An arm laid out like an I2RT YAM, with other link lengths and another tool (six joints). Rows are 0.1 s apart.
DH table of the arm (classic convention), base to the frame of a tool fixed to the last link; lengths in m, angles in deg. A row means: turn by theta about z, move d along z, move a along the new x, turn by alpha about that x. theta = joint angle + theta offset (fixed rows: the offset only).
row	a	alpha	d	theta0
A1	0.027	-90	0.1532	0
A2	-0.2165	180	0	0
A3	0.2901	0	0	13.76
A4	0.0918	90	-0.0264	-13.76
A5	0	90	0.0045	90
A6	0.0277	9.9	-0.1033	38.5
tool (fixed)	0	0	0.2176	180
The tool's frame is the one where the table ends.
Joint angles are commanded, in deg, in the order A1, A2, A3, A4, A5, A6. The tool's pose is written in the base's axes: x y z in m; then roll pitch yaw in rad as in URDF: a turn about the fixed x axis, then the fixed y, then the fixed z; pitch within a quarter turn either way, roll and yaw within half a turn. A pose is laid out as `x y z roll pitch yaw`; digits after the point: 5 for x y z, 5 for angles.
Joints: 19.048, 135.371, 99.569, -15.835, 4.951, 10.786
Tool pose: 0.55055 0.15894 0.04015 2.44031 -0.44039 1.13394
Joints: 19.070, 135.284, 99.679, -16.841, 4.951, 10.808
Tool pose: 0.54851 0.15847 0.03959 2.45162 -0.43073 1.12925
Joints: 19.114, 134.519, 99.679, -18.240, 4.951, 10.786
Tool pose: 0.54615 0.15812 0.04392 2.46014 -0.42279 1.12679
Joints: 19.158, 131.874, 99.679, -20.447, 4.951, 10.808
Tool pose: 0.54455 0.15802 0.06427 2.45431 -0.42834 1.12967
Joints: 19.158, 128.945, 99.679, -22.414, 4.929, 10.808
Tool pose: 0.54318 0.15759 0.08764 2.44129 -0.44028 1.13538
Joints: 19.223, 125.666, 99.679, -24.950, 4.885, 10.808
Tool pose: 0.53935 0.15702 0.11282 2.43141 -0.44971 1.14125
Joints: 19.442, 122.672, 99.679, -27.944, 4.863, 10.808
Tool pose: 0.53259 0.15695 0.13405 2.43164 -0.44993 1.14521
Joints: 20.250, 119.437, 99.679, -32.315, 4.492, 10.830
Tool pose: 0.51958 0.16122 0.15386 2.45151 -0.44000 1.15449
